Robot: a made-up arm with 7 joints. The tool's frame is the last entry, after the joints. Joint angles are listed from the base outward.
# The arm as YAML. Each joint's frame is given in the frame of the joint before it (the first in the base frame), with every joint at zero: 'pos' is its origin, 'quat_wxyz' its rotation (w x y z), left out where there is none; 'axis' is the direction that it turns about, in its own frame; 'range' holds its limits. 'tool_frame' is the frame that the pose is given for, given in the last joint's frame.
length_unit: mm
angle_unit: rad
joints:
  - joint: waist
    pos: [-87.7, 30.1, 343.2]
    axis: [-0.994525, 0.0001, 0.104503]
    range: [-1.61, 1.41]
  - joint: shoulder
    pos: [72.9, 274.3, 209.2]
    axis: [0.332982, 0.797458, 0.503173]
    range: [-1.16, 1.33]
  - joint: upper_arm
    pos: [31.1, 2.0, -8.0]
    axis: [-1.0, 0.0, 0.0]
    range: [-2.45, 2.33]
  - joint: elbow
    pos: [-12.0, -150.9, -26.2]
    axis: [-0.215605, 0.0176, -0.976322]
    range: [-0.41, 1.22]
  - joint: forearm
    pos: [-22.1, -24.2, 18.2]
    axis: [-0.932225, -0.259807, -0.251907]
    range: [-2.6, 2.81]
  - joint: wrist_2
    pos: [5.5, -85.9, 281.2]
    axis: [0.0, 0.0, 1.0]
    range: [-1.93, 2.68]
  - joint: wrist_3
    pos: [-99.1, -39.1, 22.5]
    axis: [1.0, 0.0, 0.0]
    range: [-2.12, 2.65]
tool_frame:
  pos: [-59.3, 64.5, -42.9]
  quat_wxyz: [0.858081, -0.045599, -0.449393, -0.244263]
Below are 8 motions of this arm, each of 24 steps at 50 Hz.
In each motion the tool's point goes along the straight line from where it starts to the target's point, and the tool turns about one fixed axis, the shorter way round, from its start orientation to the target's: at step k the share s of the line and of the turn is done. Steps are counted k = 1, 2, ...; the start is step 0. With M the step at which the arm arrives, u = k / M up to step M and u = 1 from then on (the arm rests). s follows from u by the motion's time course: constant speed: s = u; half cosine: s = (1 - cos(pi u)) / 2; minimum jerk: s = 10 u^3 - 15 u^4 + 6 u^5.
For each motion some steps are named. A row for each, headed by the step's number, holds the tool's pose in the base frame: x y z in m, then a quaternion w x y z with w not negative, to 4 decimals.
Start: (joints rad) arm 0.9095 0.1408 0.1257 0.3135 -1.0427 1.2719 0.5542
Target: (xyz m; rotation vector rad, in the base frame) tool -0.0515 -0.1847 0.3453 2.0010 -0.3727 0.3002
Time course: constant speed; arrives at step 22
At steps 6, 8, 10, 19, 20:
6: -0.0379 -0.0042 0.6092 0.8397 0.5146 -0.0924 0.1469
8: -0.0396 -0.0268 0.5762 0.8078 0.5620 -0.1016 0.1458
10: -0.0413 -0.0493 0.5432 0.7732 0.6075 -0.1105 0.1442
19: -0.0489 -0.1509 0.3948 0.5874 0.7852 -0.1456 0.1313
20: -0.0498 -0.1621 0.3783 0.5640 0.8019 -0.1489 0.1293

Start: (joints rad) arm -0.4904 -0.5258 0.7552 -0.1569 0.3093 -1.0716 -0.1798
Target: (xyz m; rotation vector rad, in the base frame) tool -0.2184 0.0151 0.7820 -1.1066 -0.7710 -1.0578
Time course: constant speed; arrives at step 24
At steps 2, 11, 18, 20, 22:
2: -0.1244 0.2361 0.8344 0.3244 -0.5476 -0.4950 -0.5915
11: -0.1629 0.1457 0.8130 0.4686 -0.5331 -0.4396 -0.5504
18: -0.1928 0.0754 0.7963 0.5726 -0.5122 -0.3886 -0.5087
20: -0.2013 0.0553 0.7915 0.6007 -0.5048 -0.3729 -0.4952
22: -0.2099 0.0352 0.7868 0.6281 -0.4967 -0.3567 -0.4812

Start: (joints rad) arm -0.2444 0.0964 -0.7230 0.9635 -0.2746 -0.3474 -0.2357
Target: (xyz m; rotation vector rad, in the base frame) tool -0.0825 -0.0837 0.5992 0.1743 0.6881 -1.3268
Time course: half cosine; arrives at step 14
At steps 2, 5, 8, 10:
2: -0.1203 0.0046 0.6868 0.7036 -0.0550 0.0791 -0.7041
5: -0.1110 -0.0171 0.6653 0.7157 -0.0220 0.1378 -0.6843
8: -0.0980 -0.0476 0.6350 0.7266 0.0245 0.2191 -0.6507
10: -0.0900 -0.0662 0.6166 0.7297 0.0528 0.2677 -0.6270

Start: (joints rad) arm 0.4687 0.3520 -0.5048 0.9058 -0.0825 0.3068 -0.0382
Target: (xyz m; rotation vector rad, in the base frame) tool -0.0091 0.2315 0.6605 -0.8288 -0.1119 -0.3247
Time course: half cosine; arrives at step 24
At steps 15, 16, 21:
15: -0.0411 0.2357 0.6681 0.8978 -0.3536 -0.1199 -0.2335
16: -0.0350 0.2349 0.6667 0.8993 -0.3629 -0.1074 -0.2191
21: -0.0130 0.2320 0.6614 0.9013 -0.3951 -0.0623 -0.1665

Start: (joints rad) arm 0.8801 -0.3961 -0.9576 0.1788 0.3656 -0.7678 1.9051
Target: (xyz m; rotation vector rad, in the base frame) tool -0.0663 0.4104 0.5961 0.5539 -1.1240 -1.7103
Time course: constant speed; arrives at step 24
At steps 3, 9, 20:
3: -0.2385 0.3592 0.5376 0.3303 0.5973 -0.5155 -0.5180
9: -0.1893 0.3738 0.5543 0.3840 0.5010 -0.5107 -0.5837
20: -0.0991 0.4006 0.5849 0.4654 0.3042 -0.4803 -0.6784

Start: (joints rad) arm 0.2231 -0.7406 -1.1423 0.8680 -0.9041 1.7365 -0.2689
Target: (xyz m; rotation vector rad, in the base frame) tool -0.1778 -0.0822 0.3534 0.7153 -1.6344 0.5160
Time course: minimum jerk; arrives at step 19
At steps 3, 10, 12, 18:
3: -0.0414 -0.0148 0.1588 0.2641 0.4656 -0.8420 0.0672
10: -0.1144 -0.0509 0.2629 0.4533 0.3904 -0.7864 0.1537
12: -0.1406 -0.0638 0.3003 0.5160 0.3582 -0.7562 0.1830
18: -0.1776 -0.0821 0.3531 0.5986 0.3087 -0.7050 0.2223

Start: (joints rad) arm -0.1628 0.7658 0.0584 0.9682 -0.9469 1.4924 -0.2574
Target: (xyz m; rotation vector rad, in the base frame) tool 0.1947 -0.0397 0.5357 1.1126 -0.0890 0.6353
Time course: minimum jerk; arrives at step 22
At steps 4, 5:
4: -0.0485 -0.1878 0.5321 0.7803 0.5118 -0.3588 -0.0202
5: -0.0393 -0.1822 0.5323 0.7841 0.5140 -0.3478 -0.0079

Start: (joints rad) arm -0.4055 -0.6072 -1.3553 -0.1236 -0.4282 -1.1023 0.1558
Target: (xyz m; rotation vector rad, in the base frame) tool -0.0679 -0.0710 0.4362 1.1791 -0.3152 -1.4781
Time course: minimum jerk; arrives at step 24
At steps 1, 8, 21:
1: -0.0497 -0.0637 0.4036 0.4549 0.6045 0.0947 -0.6471
8: -0.0535 -0.0652 0.4104 0.4833 0.5870 0.0467 -0.6479
21: -0.0676 -0.0709 0.4357 0.5732 0.5053 -0.1309 -0.6316

